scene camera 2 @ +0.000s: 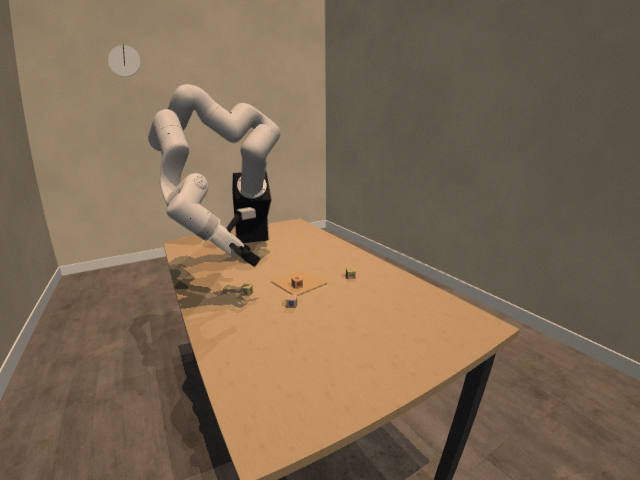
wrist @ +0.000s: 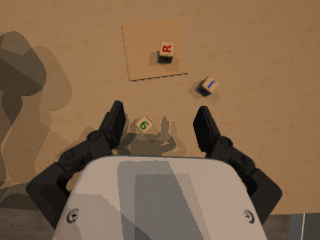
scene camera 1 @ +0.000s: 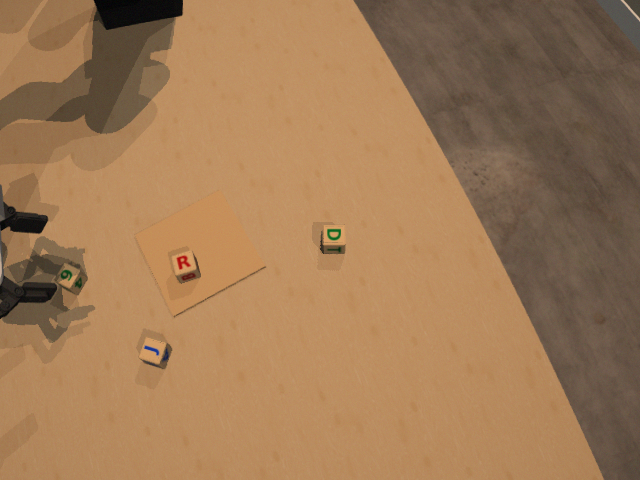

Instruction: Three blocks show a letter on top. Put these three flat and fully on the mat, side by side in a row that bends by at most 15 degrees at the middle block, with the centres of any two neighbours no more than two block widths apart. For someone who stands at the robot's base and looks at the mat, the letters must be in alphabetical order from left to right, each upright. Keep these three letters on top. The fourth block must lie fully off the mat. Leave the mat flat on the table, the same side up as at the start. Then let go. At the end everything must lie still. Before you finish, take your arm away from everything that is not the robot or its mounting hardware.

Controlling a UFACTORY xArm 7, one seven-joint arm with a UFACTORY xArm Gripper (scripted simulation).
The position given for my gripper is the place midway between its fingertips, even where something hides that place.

Observation:
In view: my gripper [scene camera 1: 48,257] and a tan mat [scene camera 1: 225,255].
My gripper shows as well in scene camera 2 [scene camera 2: 252,257] and in the wrist view [wrist: 160,112].

